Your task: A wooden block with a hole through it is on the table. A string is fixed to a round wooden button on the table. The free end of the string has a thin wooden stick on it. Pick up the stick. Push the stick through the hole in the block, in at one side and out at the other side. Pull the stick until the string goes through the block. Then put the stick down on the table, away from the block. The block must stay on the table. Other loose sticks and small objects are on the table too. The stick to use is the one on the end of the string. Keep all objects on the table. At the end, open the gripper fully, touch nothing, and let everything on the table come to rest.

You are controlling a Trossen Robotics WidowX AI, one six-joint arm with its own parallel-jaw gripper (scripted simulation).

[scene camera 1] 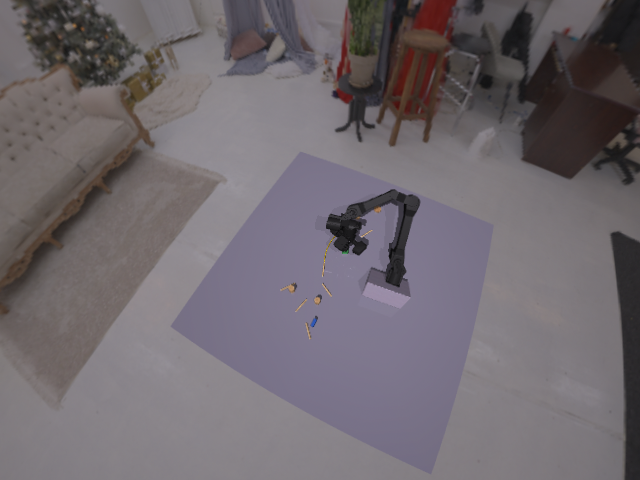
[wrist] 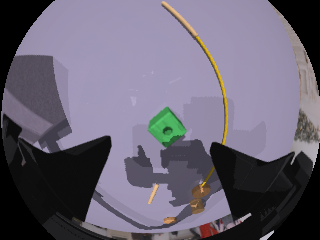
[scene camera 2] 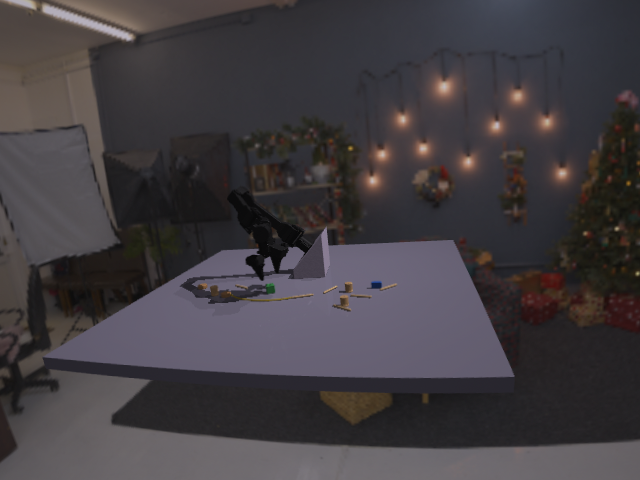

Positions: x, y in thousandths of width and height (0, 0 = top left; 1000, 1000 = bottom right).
Scene:
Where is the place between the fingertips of my gripper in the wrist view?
At 508, 606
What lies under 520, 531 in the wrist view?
A green block.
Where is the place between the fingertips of my gripper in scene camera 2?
421, 576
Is my gripper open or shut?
Open.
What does my gripper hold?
Nothing.

